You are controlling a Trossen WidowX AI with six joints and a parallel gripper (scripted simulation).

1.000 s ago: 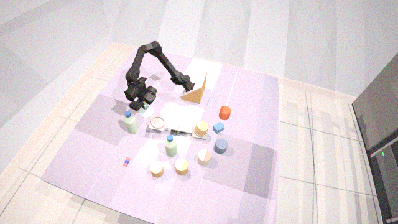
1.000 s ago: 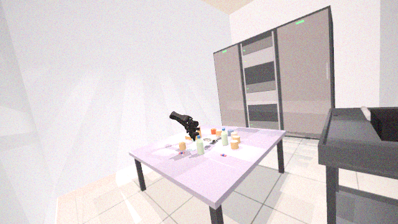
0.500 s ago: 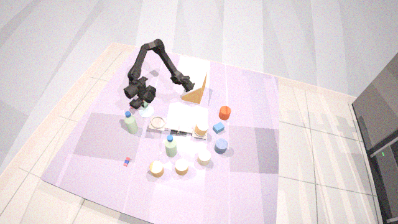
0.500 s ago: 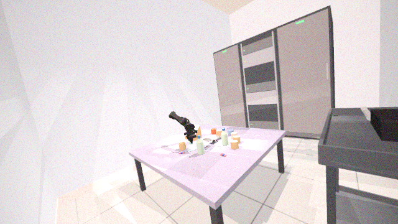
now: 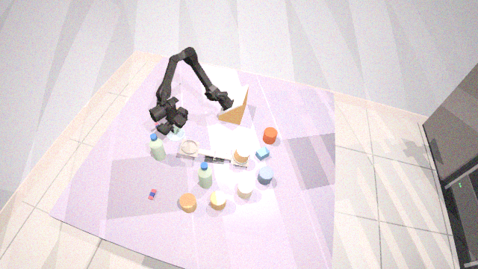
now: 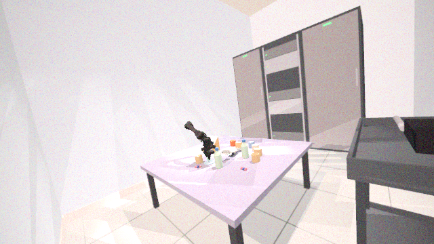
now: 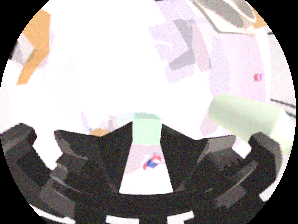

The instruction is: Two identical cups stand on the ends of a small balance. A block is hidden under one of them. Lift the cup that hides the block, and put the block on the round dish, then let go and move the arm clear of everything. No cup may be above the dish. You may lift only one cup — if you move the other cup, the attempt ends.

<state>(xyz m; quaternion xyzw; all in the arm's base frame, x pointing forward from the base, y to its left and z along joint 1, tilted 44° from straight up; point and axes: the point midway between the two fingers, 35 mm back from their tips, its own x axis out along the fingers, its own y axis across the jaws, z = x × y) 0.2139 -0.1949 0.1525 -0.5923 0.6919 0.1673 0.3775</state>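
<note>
Now: gripper tip 3 cm above the pale round dish. From my gripper tip the other things lie so: small balance 10 cm ahead, 25 cm to the left, 1 cm below; then blue cube 1 cm ahead, 49 cm to the left, 1 cm below; then pale green block 1 cm above.
</note>
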